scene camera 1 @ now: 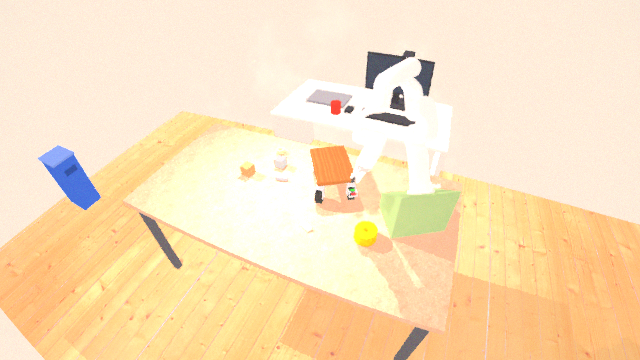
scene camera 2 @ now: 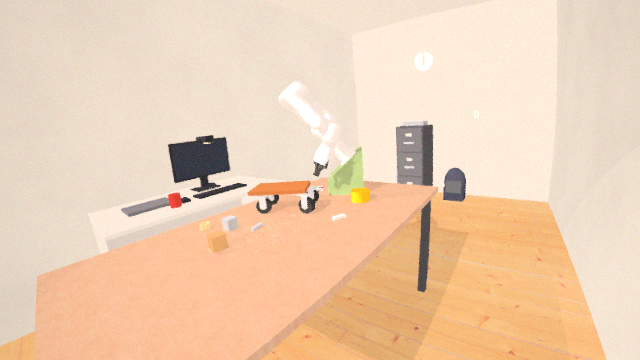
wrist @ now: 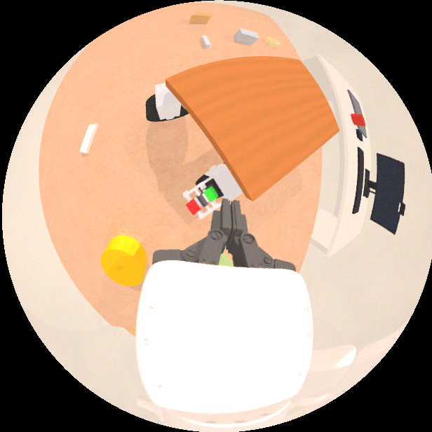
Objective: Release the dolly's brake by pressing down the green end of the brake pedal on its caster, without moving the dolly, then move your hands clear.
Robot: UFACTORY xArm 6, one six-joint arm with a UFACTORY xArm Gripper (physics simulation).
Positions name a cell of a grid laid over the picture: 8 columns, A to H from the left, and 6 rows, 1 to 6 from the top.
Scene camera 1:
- dolly: E3
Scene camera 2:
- dolly: D4
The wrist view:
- gripper: E3
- dolly: E2
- yellow cylinder: C4
